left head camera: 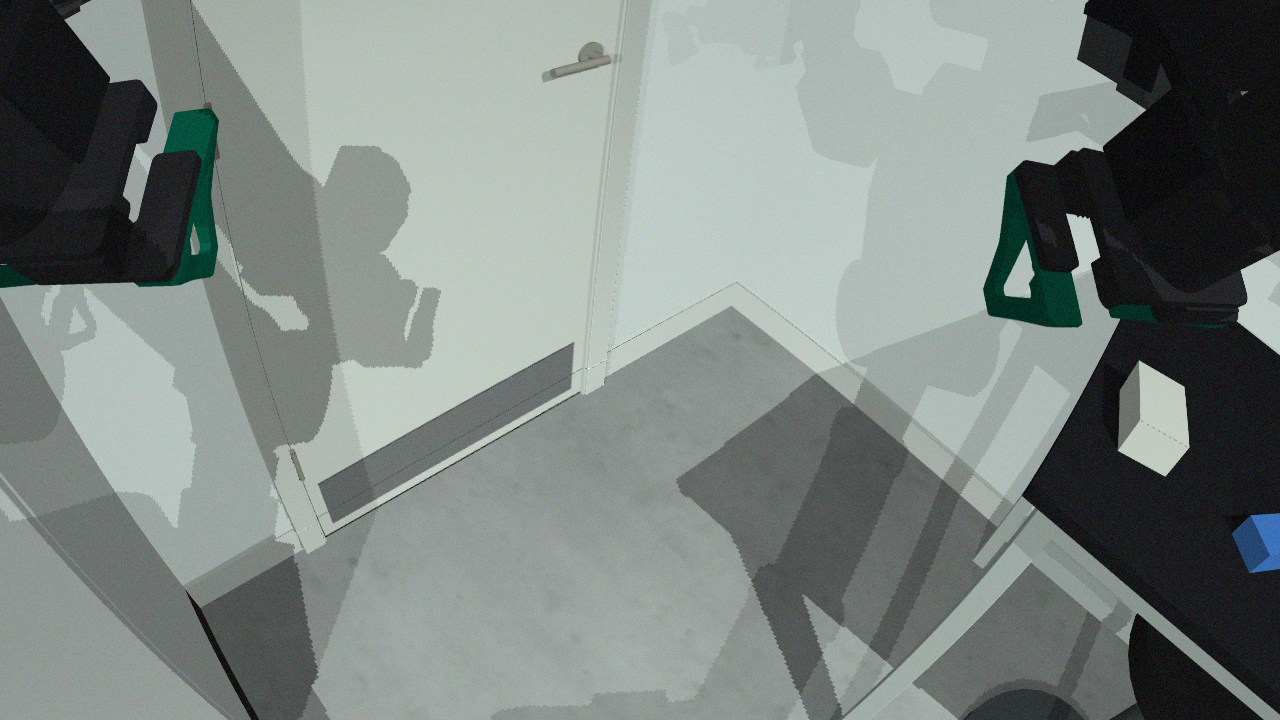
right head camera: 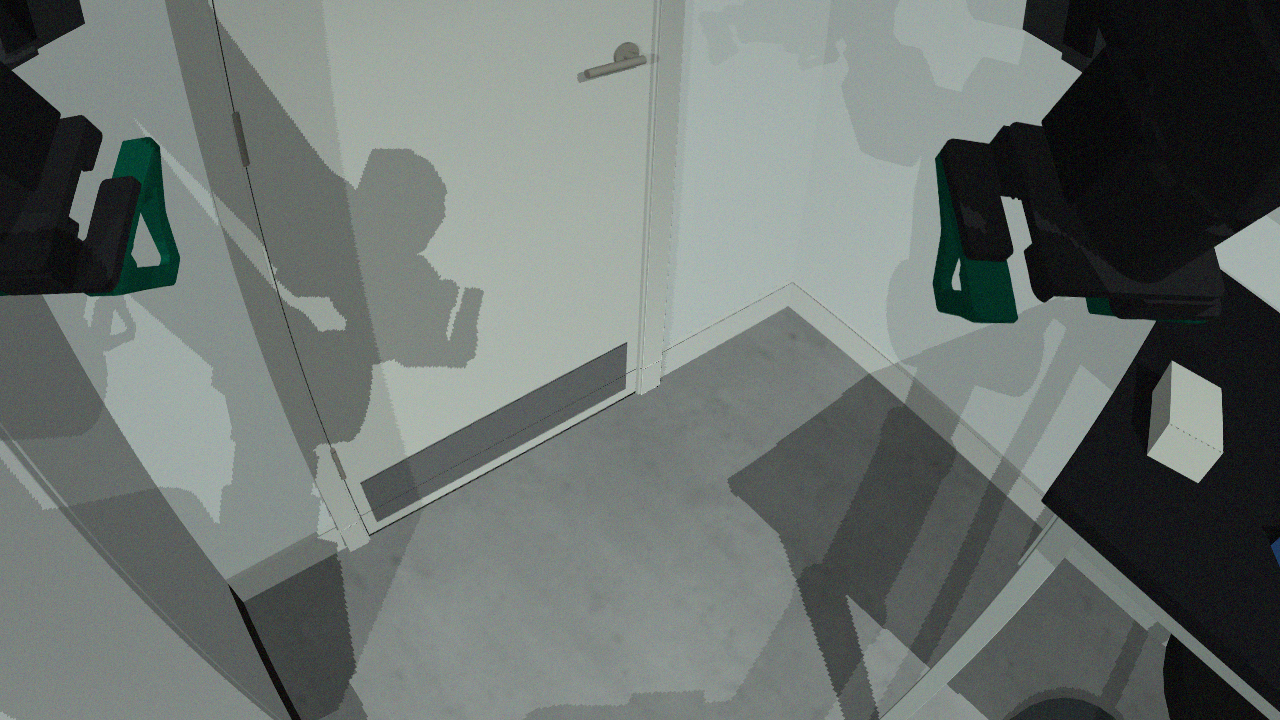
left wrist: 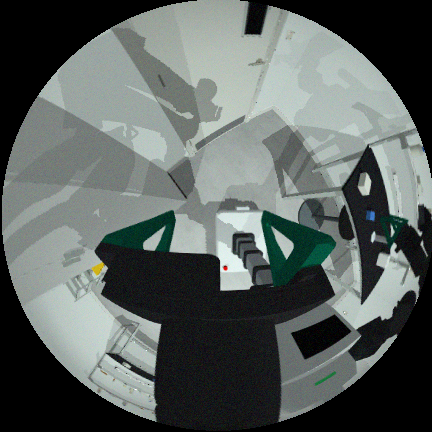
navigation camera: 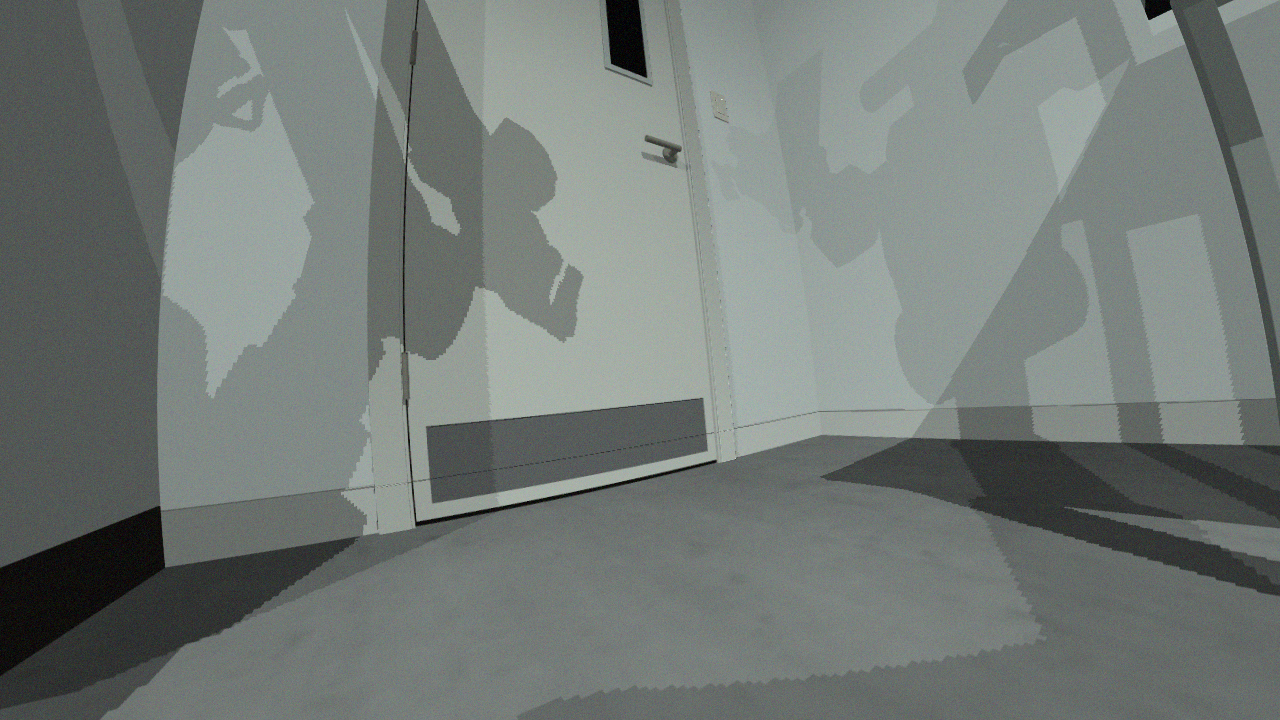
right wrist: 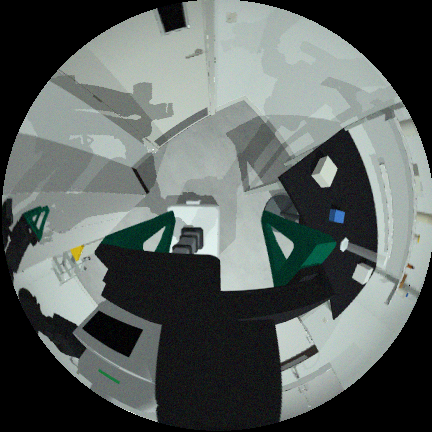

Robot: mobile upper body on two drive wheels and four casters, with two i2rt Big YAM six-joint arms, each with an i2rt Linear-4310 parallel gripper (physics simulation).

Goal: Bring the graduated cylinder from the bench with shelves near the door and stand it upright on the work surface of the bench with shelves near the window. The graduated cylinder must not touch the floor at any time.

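Frame: origin at the left arm's base, x right, y ahead, z up, level; centimetres.
Seen in the pictures: left gripper, between the fingertips: (left head camera: 132, 265) (right head camera: 109, 275) (left wrist: 217, 214) (right wrist: 44, 207); right gripper, between the fingertips: (left head camera: 1053, 303) (right head camera: 1019, 298) (left wrist: 385, 216) (right wrist: 217, 214).
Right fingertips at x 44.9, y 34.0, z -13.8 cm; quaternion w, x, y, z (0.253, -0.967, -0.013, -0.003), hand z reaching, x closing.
Pixels of each thing's middle, then the offset from my right fingertips to it. Level surfaces: height alone.
- graduated cylinder, middle of its body: (right wrist: 363, 251) (left wrist: 386, 240) dx +77.8, dy -20.4, dz -19.7 cm
- shelved bench, height of its surface: dz -35.8 cm
- white block, middle of its body: (right head camera: 1185, 420) (left head camera: 1152, 417) (right wrist: 324, 171) (left wrist: 364, 183) dx +50.6, dy +18.2, dz -32.9 cm
- blue block, middle of its body: (left head camera: 1269, 542) (right wrist: 336, 215) dx +62.5, dy -3.0, dz -33.8 cm
- white box, middle of its body: (right wrist: 362, 272) (left wrist: 383, 259) dx +114.6, dy -46.6, dz -29.3 cm
- stool, middle of its body: (right head camera: 1258, 687) (left head camera: 1214, 668) (left wrist: 349, 220) dx +77.8, dy -10.7, dz -63.7 cm
The graduated cylinder (left wrist: 378, 237) (right wrist: 361, 250), a pale clear tube with a white base, stands on the black top of the shelved bench (left head camera: 1163, 537) (right head camera: 1118, 474) (left wrist: 356, 200) (right wrist: 310, 190) near the door. It does not show in the head views. My right gripper (left head camera: 1093, 313) (right head camera: 1051, 311) (right wrist: 217, 214) is open and empty, high near that bench's edge, apart from the cylinder. My left gripper (left head camera: 93, 279) (left wrist: 217, 214) is open and empty, farther left, away from the bench. Another shelved bench (left wrist: 130, 365) shows at the lower left of the left wrist view; whether it is the window one I cannot tell.
A white block (left head camera: 1154, 420) (right wrist: 324, 172), a blue block (left head camera: 1262, 543) (right wrist: 337, 216) and a white box (right wrist: 362, 273) are on the bench. A stool (left head camera: 1172, 671) stands at its front. The door (left head camera: 483, 223) (navigation camera: 626, 295) is ahead; a tall cabinet (navigation camera: 80, 313) stands close at left.
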